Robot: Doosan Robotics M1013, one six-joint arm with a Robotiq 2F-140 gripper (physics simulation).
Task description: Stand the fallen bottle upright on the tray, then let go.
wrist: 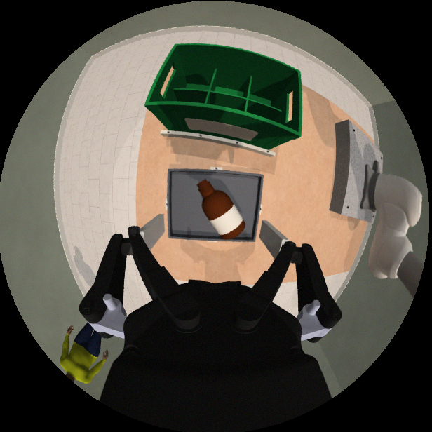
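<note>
A brown bottle (pixel 218 204) with a white label lies on its side in the grey tray (pixel 186 171). Its neck points to the upper left and its base to the lower right, close to the tray's near wall. My gripper (pixel 212 226) is open, with nothing between its fingers. Its two fingertip pads stand wide apart, left and right of the tray's near part in the view, and the gripper is above the table. The bottle does not touch the fingers.
A green crate (pixel 225 119) with compartments stands beyond the tray, behind a white strip (pixel 220 142) with small holes. A grey speckled block (pixel 352 170) carries the pale robot arm (pixel 395 220) at the right. A figure in a yellow top (pixel 80 359) shows at the lower left.
</note>
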